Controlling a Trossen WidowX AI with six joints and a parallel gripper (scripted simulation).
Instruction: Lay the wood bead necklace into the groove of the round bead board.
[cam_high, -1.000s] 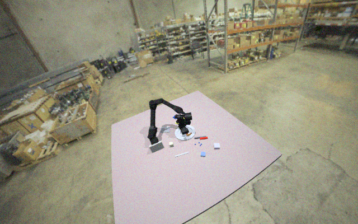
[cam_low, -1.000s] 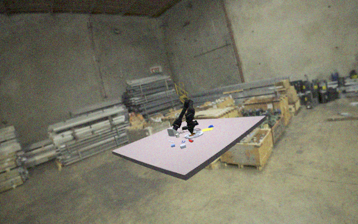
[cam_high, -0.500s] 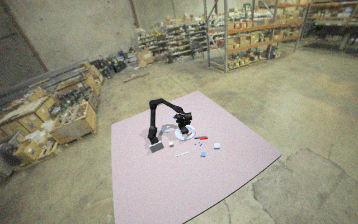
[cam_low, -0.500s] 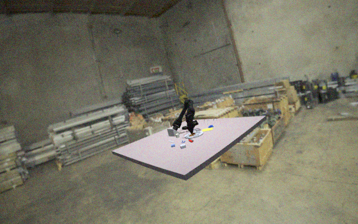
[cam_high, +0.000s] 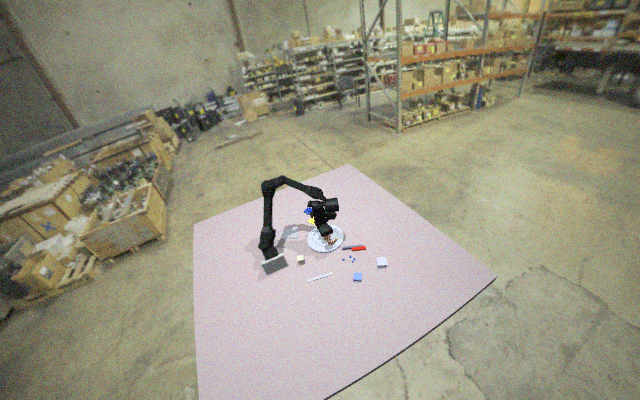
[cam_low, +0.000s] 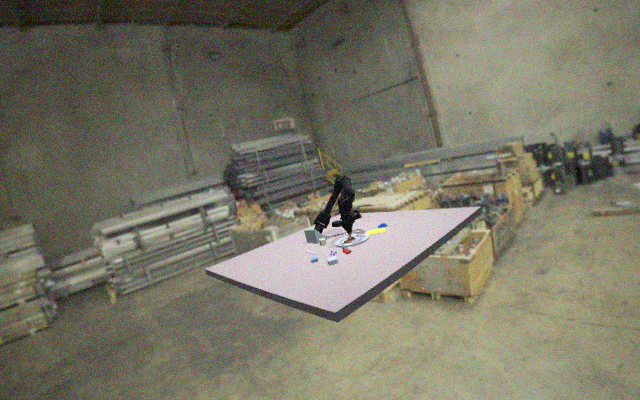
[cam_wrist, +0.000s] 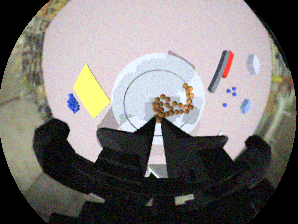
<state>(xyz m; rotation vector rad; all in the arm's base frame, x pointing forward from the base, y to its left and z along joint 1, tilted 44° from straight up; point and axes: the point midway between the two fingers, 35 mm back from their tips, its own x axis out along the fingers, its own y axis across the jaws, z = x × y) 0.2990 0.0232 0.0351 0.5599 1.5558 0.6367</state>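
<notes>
The red-handled tool is 120 mm ahead of my gripper tip, 140 mm to the right of it and 40 mm below it. Round my gripper tip: cream cube (160 mm behind, 100 mm to the right, 30 mm below); then grey plate (170 mm behind, 140 mm to the left, 40 mm below); then yellow sheet (30 mm ahead, 180 mm to the left, 40 mm below).
</notes>
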